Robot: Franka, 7 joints.
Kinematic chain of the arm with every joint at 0, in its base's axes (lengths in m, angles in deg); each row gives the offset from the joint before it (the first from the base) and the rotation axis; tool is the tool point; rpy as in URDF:
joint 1: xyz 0 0 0.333 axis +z
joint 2: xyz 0 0 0 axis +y
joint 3: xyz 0 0 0.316 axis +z
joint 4: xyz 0.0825 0 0 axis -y
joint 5: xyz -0.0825 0 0.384 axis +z
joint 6: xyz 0 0 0 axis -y
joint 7: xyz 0.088 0 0 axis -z
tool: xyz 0 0 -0.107 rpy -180 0 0
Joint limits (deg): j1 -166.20..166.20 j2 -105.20..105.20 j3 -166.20..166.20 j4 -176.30..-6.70 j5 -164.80..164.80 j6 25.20..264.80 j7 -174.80..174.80
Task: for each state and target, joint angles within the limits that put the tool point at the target. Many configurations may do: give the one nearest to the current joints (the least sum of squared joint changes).
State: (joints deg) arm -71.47 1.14 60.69 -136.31 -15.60 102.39 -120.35
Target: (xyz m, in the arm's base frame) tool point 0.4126 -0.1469 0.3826
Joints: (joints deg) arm -72.26 -12.89 55.79 -131.37 -16.69 96.87 -120.35
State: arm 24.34 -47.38 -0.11 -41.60 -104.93 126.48 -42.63
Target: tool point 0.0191 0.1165 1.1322
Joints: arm 24.69 -33.87 13.72 -63.56 -103.85 130.48 -42.63
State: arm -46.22 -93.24 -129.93 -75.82 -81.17 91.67 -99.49
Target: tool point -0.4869 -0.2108 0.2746
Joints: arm -48.92 -79.02 -87.59 -115.72 -64.12 79.36 -99.49
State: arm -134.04 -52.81 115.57 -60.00 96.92 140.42 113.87
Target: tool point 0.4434 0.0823 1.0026
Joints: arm -115.98 -26.76 95.54 -41.81 100.02 185.72 113.87
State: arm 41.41 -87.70 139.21 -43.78 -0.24 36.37 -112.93
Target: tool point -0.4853 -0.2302 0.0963
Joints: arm 51.09 -81.58 142.39 -59.49 0.70 25.20 -112.93
